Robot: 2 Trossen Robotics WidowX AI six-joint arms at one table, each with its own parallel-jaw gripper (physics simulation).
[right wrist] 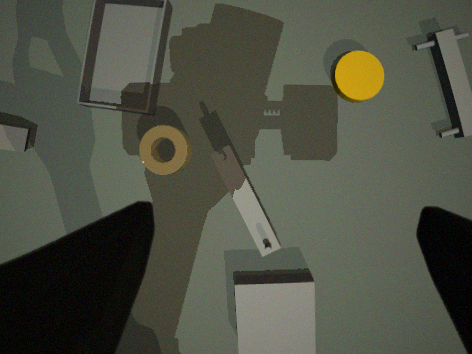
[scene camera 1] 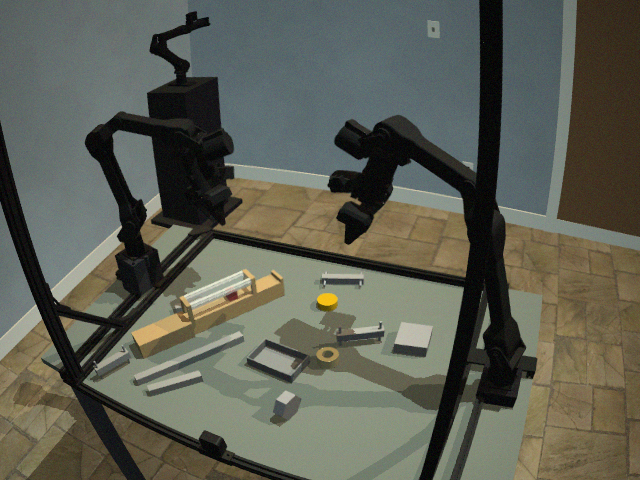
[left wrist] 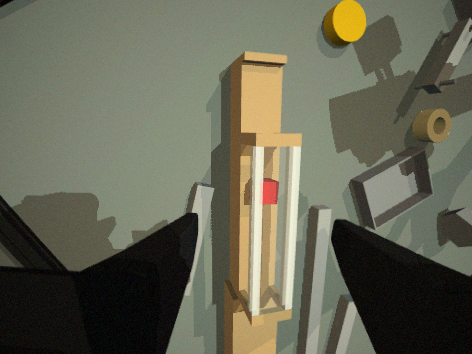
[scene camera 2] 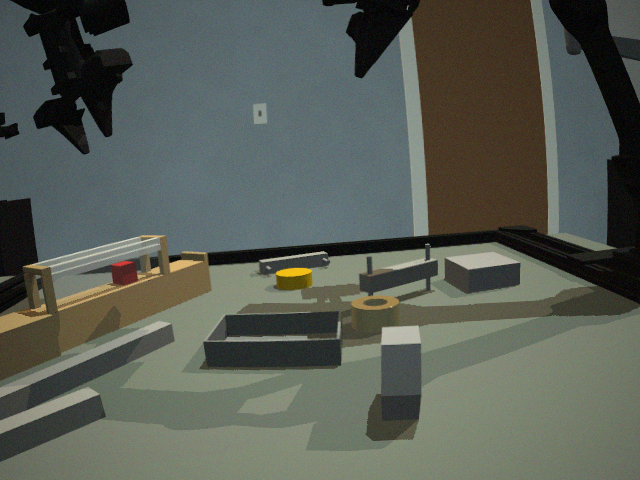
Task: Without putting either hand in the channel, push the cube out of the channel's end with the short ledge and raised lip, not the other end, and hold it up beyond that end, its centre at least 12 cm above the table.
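Observation:
The wooden channel point(scene camera 1: 227, 314) point(scene camera 2: 103, 307) point(left wrist: 235, 200) lies with its short ledge point(scene camera 1: 268, 285) point(left wrist: 261, 100) and raised lip point(scene camera 1: 277, 276) point(scene camera 2: 194, 255) point(left wrist: 265, 58) at the right in scene camera 1, at the top in the left wrist view. The red cube point(scene camera 1: 231, 294) point(scene camera 2: 124, 272) point(left wrist: 270, 192) sits inside under the clear bars, nearer the lip end. My left gripper point(scene camera 1: 217, 205) point(scene camera 2: 96, 144) point(left wrist: 265, 226) is open and empty, high above the channel. My right gripper point(scene camera 1: 351, 232) point(scene camera 2: 361, 69) point(right wrist: 288, 219) is open and empty, high over the table's right part.
A long grey bar point(scene camera 1: 188, 357) point(left wrist: 316, 275) and a shorter one point(scene camera 1: 174, 383) point(scene camera 2: 46, 422) lie in front of the channel. Another bar point(scene camera 1: 177, 308) point(left wrist: 201, 210) lies behind it. A tray point(scene camera 1: 251, 360), wooden ring point(scene camera 1: 319, 355), yellow disc point(scene camera 1: 327, 301) and grey blocks stand to the right.

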